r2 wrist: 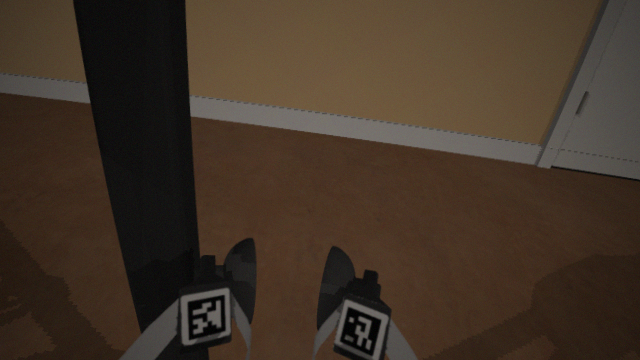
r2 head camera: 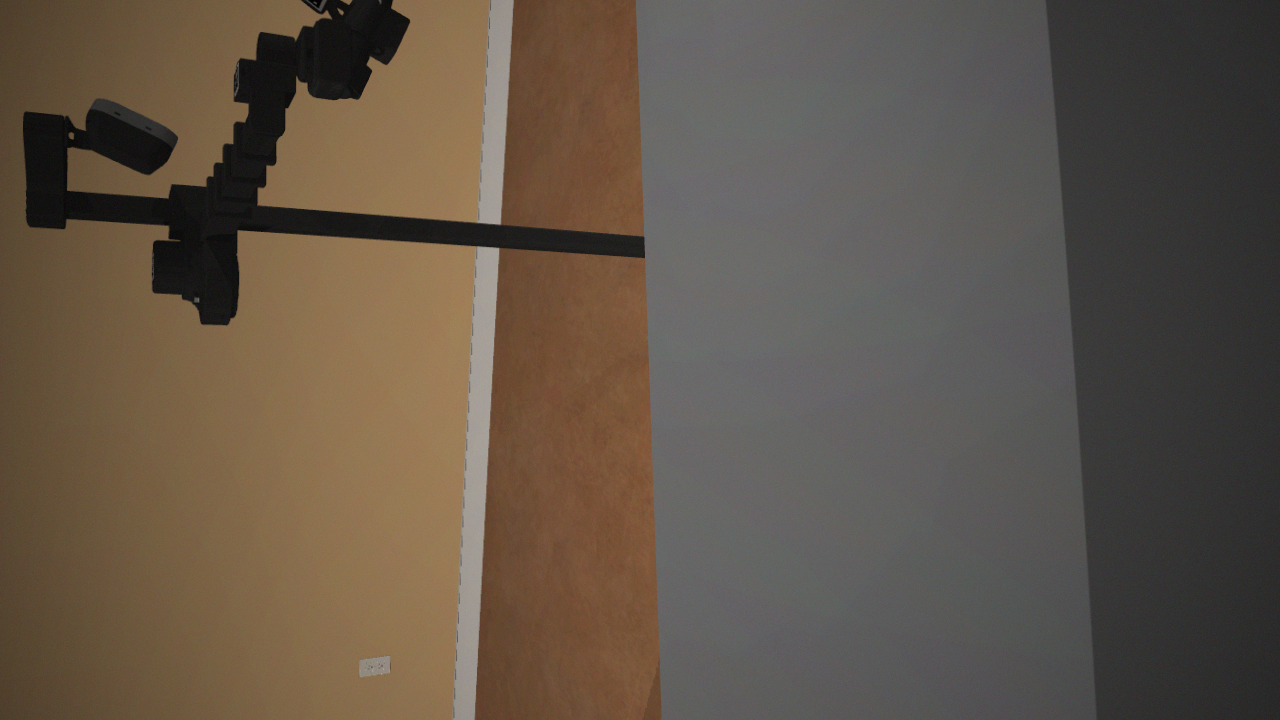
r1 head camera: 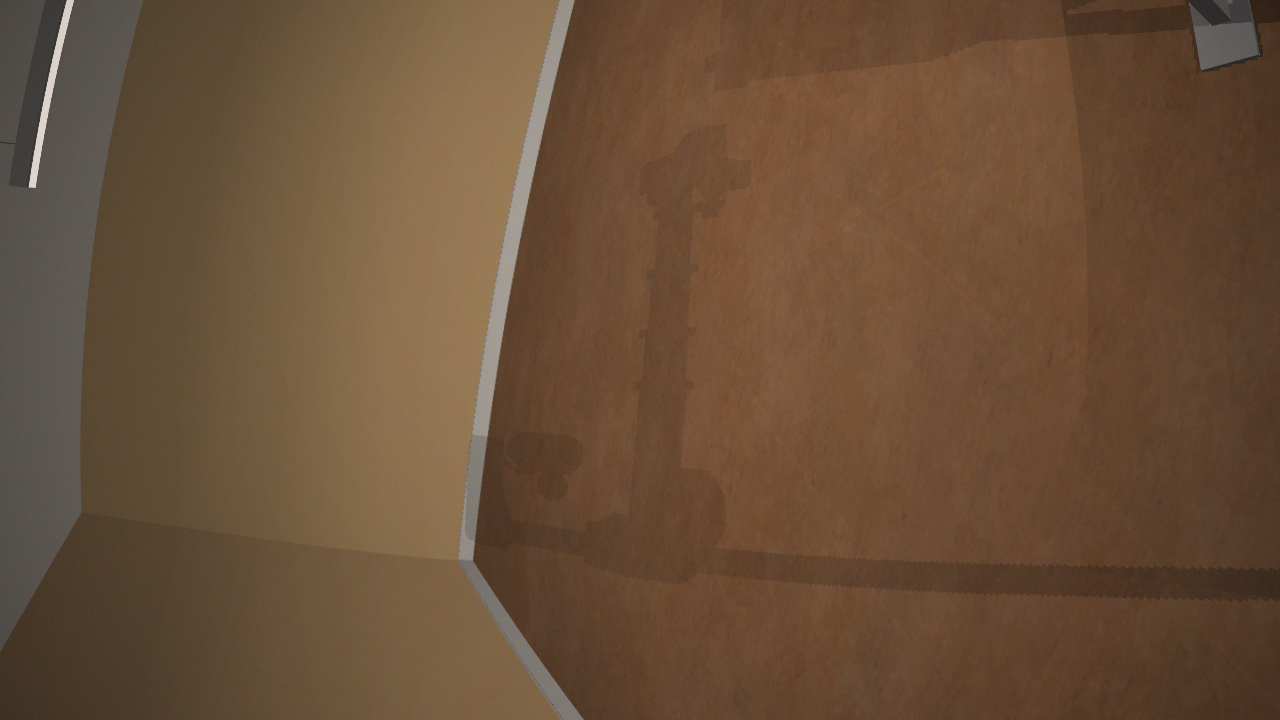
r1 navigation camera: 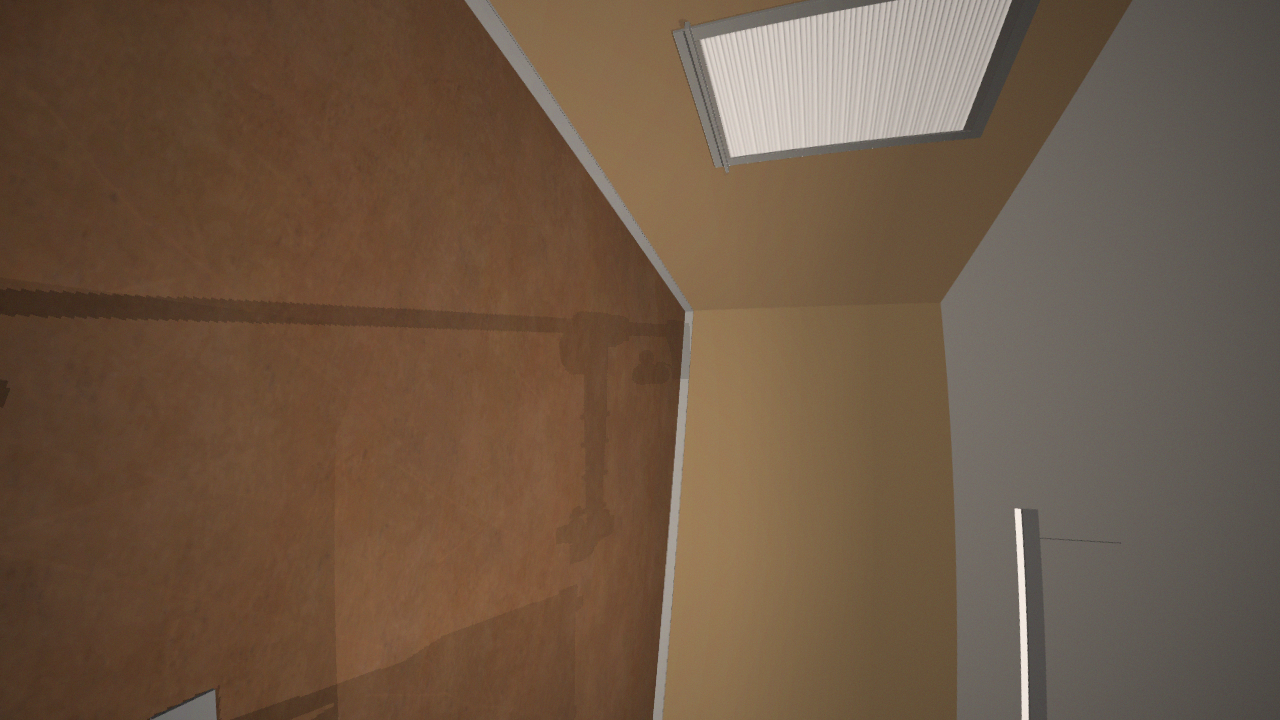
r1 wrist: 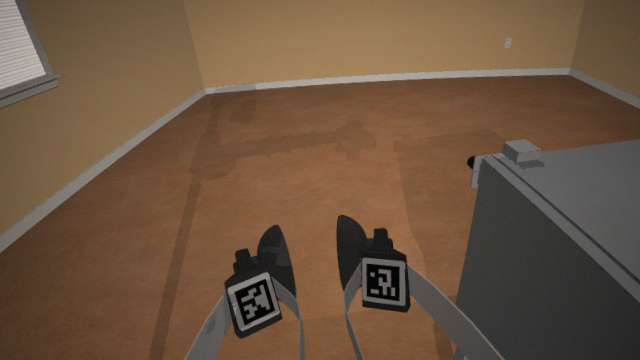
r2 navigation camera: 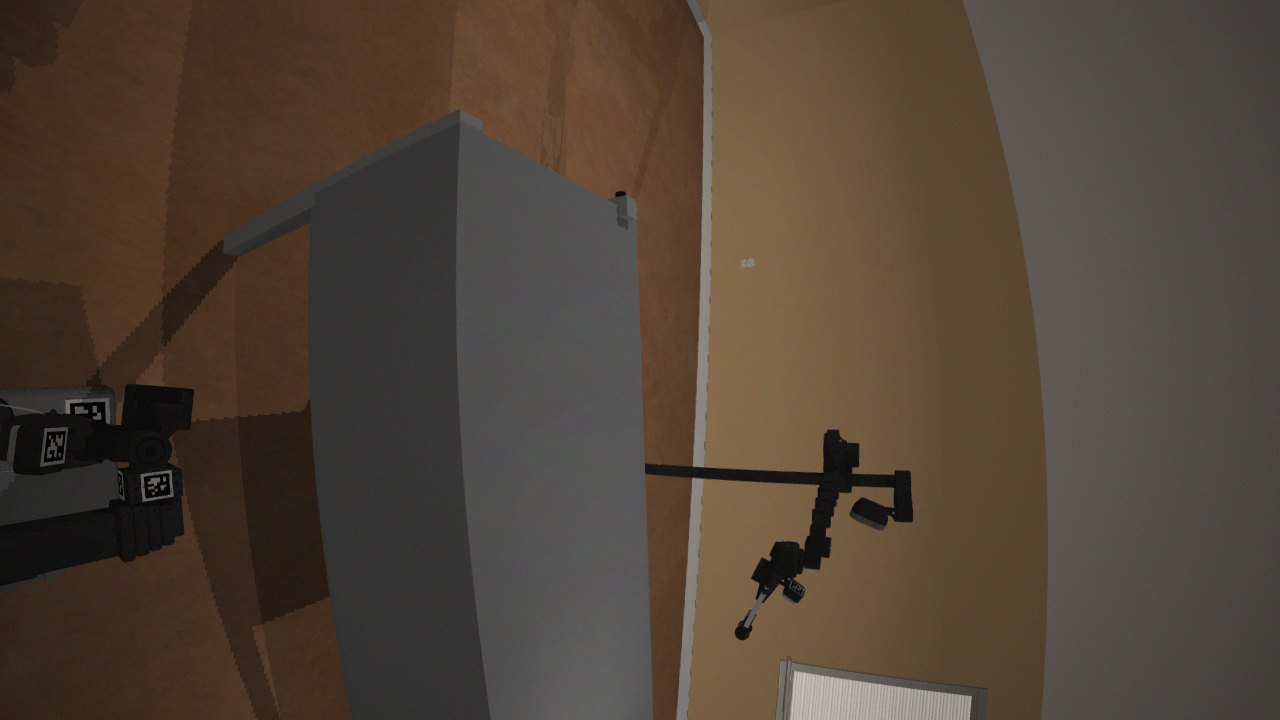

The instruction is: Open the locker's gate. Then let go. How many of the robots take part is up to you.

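The locker [r1 wrist: 565,200] [r2 head camera: 859,358] [r2 navigation camera: 554,402] is a tall grey cabinet. In the r1 wrist view it stands at the right, with a small block [r1 wrist: 521,151] on top near a corner and a black knob [r1 wrist: 471,162] beside it. In the r2 navigation view a small fitting [r2 navigation camera: 624,209] sits at its top corner. I cannot tell which face is the gate or whether it is open. r1's gripper [r1 wrist: 310,245] [r2 navigation camera: 742,630] is open, with the locker to its right and no contact seen. r2's gripper [r2 wrist: 290,265] is open over the floor, away from the locker.
r1's dark mast [r2 head camera: 429,230] [r2 navigation camera: 733,472] shows behind the locker in both r2 camera views. A grey bar [r2 navigation camera: 273,219] juts out at the locker's base. r2's own mast [r2 wrist: 145,150] stands left of its gripper. A white door [r2 wrist: 610,105] and walls border the floor.
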